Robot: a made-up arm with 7 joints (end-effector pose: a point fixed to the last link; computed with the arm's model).
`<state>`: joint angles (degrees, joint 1 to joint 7).
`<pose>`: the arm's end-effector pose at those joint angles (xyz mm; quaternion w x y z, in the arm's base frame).
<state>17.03 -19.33 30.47 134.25 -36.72 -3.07 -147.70</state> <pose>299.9 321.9 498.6 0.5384 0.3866 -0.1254 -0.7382</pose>
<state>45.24 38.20 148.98 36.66 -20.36 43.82 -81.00</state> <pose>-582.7 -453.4 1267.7 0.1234 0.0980 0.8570 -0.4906</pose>
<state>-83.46 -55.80 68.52 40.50 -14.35 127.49 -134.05</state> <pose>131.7 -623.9 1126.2 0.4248 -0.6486 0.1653 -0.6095</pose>
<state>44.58 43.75 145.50 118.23 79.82 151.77 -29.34</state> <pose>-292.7 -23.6 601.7 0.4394 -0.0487 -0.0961 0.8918</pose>
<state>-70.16 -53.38 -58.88 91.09 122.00 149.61 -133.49</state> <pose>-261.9 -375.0 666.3 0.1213 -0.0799 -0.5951 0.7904</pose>
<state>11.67 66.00 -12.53 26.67 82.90 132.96 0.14</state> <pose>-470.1 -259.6 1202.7 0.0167 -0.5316 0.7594 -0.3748</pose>
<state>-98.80 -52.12 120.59 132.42 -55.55 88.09 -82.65</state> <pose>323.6 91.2 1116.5 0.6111 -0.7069 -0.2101 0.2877</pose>
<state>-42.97 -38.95 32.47 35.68 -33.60 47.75 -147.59</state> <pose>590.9 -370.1 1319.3 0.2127 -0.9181 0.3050 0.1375</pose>
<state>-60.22 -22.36 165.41 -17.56 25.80 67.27 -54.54</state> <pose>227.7 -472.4 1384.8 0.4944 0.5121 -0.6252 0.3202</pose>
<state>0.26 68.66 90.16 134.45 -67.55 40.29 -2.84</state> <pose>-73.8 489.7 609.5 0.3437 -0.9040 -0.2037 -0.1524</pose>
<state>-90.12 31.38 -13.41 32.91 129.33 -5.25 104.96</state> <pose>-28.9 101.2 1596.2 0.6065 0.7579 0.1786 0.1605</pose>
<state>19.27 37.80 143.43 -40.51 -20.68 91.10 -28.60</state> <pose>17.8 -333.9 1374.4 0.2317 0.7021 -0.4455 0.5048</pose>
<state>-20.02 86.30 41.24 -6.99 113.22 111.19 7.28</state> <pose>-750.9 282.6 832.2 0.0768 0.1407 -0.1764 0.9712</pose>
